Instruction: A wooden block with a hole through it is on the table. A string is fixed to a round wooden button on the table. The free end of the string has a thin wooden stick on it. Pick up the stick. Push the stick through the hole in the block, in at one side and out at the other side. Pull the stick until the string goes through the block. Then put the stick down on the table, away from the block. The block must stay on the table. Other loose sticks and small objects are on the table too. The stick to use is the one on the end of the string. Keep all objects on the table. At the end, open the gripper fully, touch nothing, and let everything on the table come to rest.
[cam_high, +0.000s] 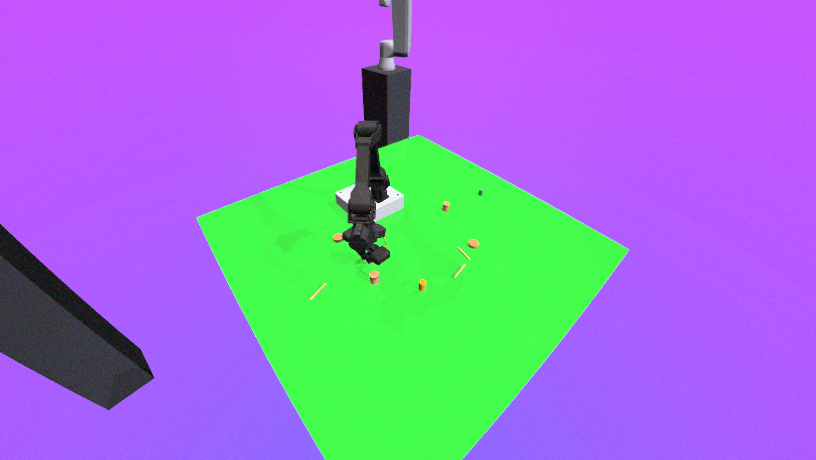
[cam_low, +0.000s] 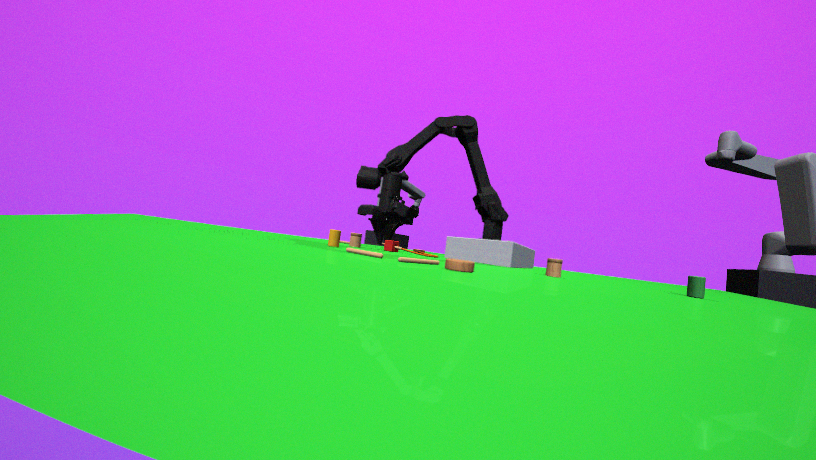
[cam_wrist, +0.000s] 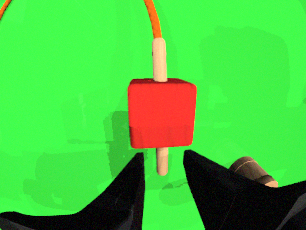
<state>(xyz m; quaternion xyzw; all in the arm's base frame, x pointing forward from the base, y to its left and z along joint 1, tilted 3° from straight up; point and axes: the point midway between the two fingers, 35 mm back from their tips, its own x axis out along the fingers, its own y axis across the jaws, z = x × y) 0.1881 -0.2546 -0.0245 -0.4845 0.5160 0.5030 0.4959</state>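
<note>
My gripper tip is 30 mm to the right of the red block. The rest, counted from my gripper tip: round wooden button 170 mm behind, 10 mm to the left, 10 mm below; thin wooden stick 40 mm to the left; tan cylinder 80 mm ahead, 40 mm to the right.
</note>
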